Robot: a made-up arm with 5 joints.
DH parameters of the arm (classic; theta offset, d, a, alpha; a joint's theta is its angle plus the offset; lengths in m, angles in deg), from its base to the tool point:
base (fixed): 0 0 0.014 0
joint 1: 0 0.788 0.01 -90
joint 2: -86.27 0 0.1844 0
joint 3: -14.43 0 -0.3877 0
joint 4: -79.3 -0.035 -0.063 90
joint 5: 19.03 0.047 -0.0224 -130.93
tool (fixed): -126.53 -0.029 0 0
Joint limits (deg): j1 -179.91..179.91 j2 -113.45..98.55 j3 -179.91..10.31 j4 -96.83..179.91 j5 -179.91..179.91
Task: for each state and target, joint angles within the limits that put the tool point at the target. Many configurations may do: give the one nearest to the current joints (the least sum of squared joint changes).
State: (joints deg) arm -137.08 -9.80 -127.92 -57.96 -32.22
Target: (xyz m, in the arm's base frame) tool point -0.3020 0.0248 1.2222
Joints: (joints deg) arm -174.93 6.15 -111.84 -64.49 -29.16
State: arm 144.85 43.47 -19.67 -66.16 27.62
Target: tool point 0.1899 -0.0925 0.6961
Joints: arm 132.82 93.19 10.31 -65.82 32.96
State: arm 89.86 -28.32 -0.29 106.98 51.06
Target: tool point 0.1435 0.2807 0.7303
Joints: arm 77.32 -28.50 -29.50 91.23 44.91
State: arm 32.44 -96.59 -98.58 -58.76 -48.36
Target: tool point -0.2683 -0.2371 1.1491
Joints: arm 33.28 -86.48 -95.68 -53.73 -48.02
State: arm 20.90 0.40 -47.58 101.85 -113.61
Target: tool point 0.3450 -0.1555 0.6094
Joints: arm -23.14 14.12 -53.98 92.33 -108.23
